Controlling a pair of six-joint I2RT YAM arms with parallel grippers.
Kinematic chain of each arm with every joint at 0, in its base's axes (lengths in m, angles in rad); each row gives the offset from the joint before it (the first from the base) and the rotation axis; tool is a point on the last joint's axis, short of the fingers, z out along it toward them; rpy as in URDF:
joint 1: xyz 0 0 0.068 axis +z
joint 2: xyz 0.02 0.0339 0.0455 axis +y
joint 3: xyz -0.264 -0.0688 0 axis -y
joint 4: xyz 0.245 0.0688 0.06 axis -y
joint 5: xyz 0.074 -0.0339 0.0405 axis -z
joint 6: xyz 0.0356 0 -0.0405 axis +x
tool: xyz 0 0 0 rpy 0 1.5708 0
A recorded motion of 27 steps. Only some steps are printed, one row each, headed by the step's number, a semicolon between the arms.
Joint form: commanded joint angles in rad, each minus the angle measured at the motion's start. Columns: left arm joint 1, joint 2, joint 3, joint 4, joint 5, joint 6; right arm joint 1, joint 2, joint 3, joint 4, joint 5, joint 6.
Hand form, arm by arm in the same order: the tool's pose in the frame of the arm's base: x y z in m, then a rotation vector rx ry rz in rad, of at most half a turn. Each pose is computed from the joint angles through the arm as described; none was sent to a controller.
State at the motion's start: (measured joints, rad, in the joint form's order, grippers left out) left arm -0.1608 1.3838 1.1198 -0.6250 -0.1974 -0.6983; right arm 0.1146 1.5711 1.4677 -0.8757 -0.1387 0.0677
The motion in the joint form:
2: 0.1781 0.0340 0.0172 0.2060 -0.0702 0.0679; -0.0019 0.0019 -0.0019 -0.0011 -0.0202 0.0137
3: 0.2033 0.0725 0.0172 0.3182 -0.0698 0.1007; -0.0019 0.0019 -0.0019 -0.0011 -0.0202 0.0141
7: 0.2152 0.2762 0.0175 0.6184 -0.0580 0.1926; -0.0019 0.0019 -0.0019 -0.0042 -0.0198 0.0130
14: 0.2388 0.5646 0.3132 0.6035 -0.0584 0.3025; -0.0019 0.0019 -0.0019 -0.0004 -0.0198 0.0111
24: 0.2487 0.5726 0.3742 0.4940 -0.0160 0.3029; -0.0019 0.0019 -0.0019 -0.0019 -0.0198 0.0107
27: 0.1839 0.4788 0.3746 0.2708 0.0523 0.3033; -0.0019 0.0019 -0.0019 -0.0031 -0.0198 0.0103
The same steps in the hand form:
2: 0.3145 0.0149 0.2944 -0.8446 2.0759 -0.0270; 0.3283 0.0428 0.3200 -0.1016 2.5579 0.2777
3: 0.3284 0.0234 0.2923 -0.8228 2.0096 -0.0233; 0.3283 0.0428 0.3200 -0.1011 2.5579 0.2779
7: 0.3783 0.0296 0.2514 -0.7206 1.9525 -0.0066; 0.3280 0.0428 0.3199 -0.1021 2.5609 0.2768
14: 0.4512 0.0443 0.2349 -0.6371 1.9898 0.0772; 0.3284 0.0428 0.3201 -0.1048 2.5569 0.2762
24: 0.4531 0.0475 0.2417 -0.6322 2.0544 0.0524; 0.3282 0.0428 0.3200 -0.1052 2.5583 0.2760
27: 0.4278 0.0150 0.2619 -0.5471 2.2176 -0.0276; 0.3281 0.0428 0.3199 -0.1056 2.5595 0.2758

